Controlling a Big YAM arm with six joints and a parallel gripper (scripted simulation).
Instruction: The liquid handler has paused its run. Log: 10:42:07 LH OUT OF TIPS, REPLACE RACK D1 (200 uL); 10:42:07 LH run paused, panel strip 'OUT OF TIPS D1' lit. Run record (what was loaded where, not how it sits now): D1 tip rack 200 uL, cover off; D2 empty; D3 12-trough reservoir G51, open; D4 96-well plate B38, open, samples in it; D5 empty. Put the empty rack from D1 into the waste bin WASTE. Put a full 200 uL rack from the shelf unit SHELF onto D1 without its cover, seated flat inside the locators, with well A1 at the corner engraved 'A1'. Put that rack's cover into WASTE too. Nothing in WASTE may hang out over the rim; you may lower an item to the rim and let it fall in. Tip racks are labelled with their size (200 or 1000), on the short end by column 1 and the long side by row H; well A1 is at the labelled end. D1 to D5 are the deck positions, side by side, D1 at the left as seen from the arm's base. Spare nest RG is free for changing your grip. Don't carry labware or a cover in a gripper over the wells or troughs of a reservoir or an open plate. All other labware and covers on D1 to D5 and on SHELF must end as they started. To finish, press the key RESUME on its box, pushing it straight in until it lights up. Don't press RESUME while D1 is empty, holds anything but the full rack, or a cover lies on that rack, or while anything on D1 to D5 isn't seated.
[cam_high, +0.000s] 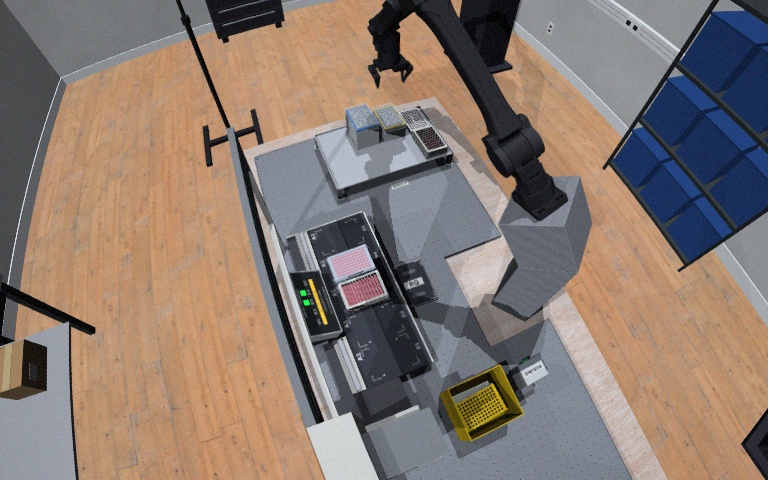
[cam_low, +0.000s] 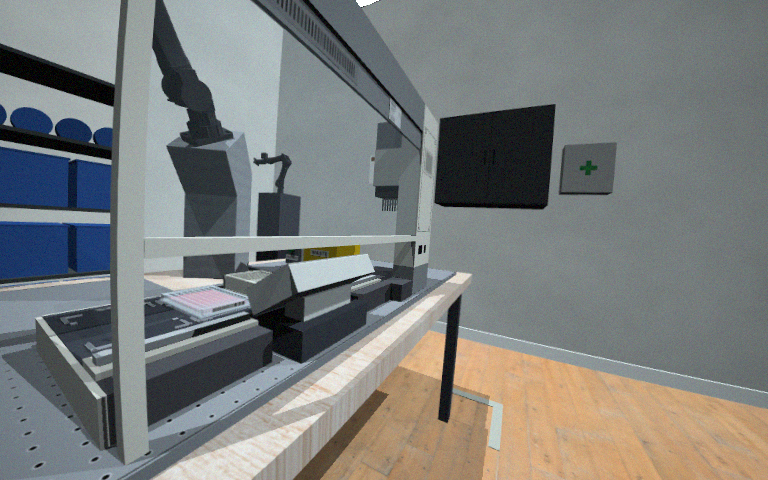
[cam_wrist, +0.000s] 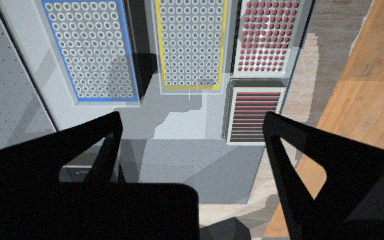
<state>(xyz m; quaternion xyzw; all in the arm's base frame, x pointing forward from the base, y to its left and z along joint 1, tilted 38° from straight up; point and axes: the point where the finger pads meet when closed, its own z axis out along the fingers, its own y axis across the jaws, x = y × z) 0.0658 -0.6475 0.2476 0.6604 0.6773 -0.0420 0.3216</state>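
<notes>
Right now my hand is 160 mm above the clear tip-rack cover. The rest, counted from my hand: shelf unit 220 mm below, 60 mm to the left, 60 mm ahead; shelf label 280 mm below, 220 mm to the left, 80 mm ahead; frame post 540 mm ahead, 280 mm to the left, 50 mm below.
</notes>
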